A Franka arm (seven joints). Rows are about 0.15 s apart.
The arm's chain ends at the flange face. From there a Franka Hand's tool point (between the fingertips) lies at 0.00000 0.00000 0.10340 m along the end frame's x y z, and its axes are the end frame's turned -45 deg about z.
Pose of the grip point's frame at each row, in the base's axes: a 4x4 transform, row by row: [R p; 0 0 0 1], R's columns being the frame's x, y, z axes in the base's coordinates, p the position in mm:
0.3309 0.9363 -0.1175 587.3; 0.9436 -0.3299 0.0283 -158.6; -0.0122 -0.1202 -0.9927 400.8; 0 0 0 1
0.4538 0.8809 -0.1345 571.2; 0.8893 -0.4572 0.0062 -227.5; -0.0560 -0.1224 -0.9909 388.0; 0 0 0 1
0.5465 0.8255 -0.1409 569.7; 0.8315 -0.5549 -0.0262 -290.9; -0.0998 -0.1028 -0.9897 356.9; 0 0 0 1
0.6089 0.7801 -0.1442 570.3; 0.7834 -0.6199 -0.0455 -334.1; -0.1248 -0.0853 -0.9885 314.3; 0 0 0 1
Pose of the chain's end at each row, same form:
0.8960 0.4281 -0.1175 599.4; 0.4340 -0.9005 0.0283 -161.5; -0.0936 -0.0764 -0.9927 503.4; 0 0 0 1
0.9438 0.3020 -0.1345 585.1; 0.3055 -0.9521 0.0062 -228.1; -0.1261 -0.0470 -0.9909 490.5; 0 0 0 1
0.9702 0.1973 -0.1409 584.3; 0.1956 -0.9803 -0.0262 -288.2; -0.1433 -0.0021 -0.9897 459.2; 0 0 0 1
0.9822 0.1211 -0.1442 585.2; 0.1156 -0.9923 -0.0455 -329.4; -0.1486 0.0279 -0.9885 416.5; 0 0 0 1

